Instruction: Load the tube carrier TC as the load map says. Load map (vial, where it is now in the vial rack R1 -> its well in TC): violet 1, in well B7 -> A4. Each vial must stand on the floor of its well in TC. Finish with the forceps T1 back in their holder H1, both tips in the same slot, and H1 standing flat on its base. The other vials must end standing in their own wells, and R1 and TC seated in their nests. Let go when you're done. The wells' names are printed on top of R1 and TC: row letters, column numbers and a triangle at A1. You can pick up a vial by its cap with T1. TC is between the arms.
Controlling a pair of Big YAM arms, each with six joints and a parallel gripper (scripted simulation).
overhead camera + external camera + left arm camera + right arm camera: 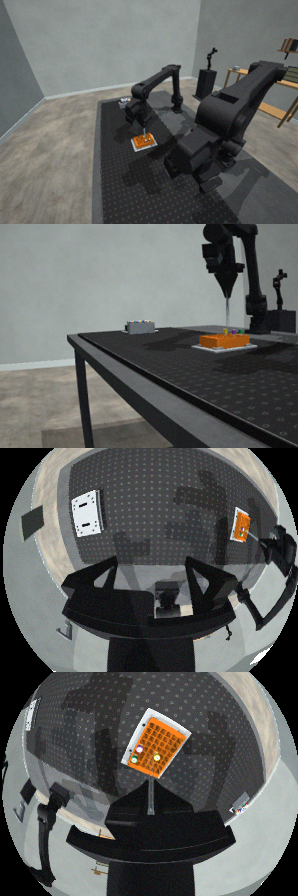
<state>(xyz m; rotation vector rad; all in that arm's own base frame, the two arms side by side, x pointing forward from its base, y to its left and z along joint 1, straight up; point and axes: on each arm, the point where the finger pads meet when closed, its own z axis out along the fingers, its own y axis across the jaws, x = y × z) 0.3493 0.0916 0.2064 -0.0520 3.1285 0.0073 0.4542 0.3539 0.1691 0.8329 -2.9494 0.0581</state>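
My right gripper is now 13 cm above the orange tube carrier, 1 cm to the left of it and 1 cm short of it.
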